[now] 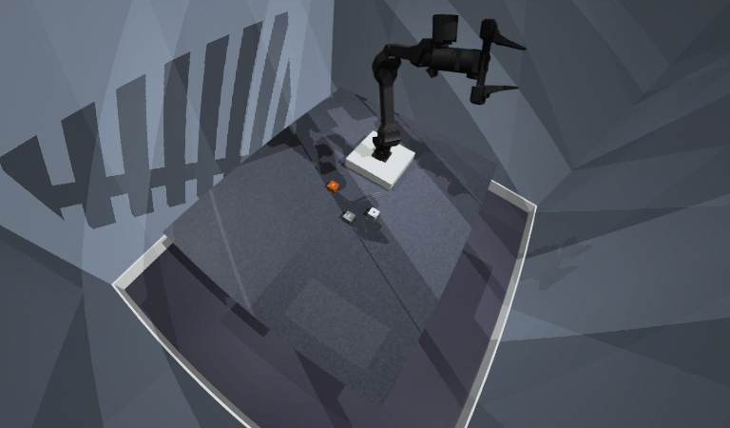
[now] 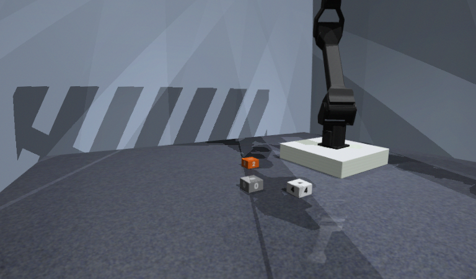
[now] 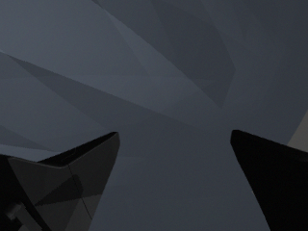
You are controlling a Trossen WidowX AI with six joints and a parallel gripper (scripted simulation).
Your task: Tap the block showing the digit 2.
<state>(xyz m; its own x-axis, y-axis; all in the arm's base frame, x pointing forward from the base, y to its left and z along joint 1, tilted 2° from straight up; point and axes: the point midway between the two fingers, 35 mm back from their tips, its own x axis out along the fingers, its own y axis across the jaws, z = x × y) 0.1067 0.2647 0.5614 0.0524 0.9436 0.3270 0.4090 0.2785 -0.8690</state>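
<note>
Right now the orange block is 110 mm ahead of my gripper tip, 400 mm to the right of it and 600 mm below it. The rest, counted from my gripper tip: white block: 130 mm ahead, 210 mm to the right, 600 mm below; grey block: 190 mm ahead, 280 mm to the right, 600 mm below.
</note>
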